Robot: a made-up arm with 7 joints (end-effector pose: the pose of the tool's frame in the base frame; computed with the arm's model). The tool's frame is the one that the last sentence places. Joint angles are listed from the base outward.
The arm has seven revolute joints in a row. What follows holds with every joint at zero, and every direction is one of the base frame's. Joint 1 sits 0.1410 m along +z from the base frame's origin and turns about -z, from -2.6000 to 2.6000 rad. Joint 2 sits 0.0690 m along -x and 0.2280 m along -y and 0.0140 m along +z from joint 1 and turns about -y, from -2.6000 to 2.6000 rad. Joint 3 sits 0.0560 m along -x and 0.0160 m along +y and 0.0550 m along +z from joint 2 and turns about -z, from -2.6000 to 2.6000 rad. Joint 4 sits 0.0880 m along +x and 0.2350 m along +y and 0.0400 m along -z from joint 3 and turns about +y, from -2.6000 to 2.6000 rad. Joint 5 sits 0.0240 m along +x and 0.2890 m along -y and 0.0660 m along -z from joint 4 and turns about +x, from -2.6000 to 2.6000 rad. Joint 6 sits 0.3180 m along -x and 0.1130 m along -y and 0.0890 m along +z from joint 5 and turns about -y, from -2.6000 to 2.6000 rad. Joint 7 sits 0.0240 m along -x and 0.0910 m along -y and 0.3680 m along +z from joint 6 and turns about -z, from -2.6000 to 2.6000 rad. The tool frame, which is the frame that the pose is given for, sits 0.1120 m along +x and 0.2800 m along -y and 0.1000 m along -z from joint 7; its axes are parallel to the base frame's.
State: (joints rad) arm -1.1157 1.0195 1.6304 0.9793 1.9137 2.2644 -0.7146
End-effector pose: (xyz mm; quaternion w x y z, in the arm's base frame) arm -540.5 -152.1 276.2 0.5185 0.1977 -0.0053 -0.8319
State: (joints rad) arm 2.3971 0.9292 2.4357 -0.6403 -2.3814 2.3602 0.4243
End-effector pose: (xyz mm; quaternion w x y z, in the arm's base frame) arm -170.4 -79.1 558.2 0.0736 -0.2502 0.5487 -0.7943
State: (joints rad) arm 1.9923 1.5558 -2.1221 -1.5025 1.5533 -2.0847 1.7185
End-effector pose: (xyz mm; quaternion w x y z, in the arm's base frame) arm 344.1 17.5 124.6 0.5242 -0.8042 0.2719 0.0679
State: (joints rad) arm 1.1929 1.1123 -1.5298 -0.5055 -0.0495 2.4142 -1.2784
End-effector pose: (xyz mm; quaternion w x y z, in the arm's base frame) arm -583.8 -518.8 157.0 0.3460 0.4422 0.7125 -0.4208
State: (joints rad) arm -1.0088 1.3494 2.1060 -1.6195 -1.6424 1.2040 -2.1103
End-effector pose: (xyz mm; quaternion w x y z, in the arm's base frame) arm 683.4 40.5 111.5 0.7195 -0.3915 0.5626 0.1119
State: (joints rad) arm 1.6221 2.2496 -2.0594 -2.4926 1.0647 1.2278 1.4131
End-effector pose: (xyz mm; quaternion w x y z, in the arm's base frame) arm 604.2 -193.6 -73.6 0.7911 0.4773 0.2658 0.2752
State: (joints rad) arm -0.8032 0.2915 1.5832 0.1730 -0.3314 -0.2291 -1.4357
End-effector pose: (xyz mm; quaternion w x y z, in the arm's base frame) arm 73.0 -457.1 359.7 0.9198 0.1663 0.1085 0.3385
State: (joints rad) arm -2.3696 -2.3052 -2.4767 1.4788 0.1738 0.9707 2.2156
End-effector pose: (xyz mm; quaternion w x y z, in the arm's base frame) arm -176.8 347.8 -397.1 0.0153 -0.7755 0.2717 0.5697
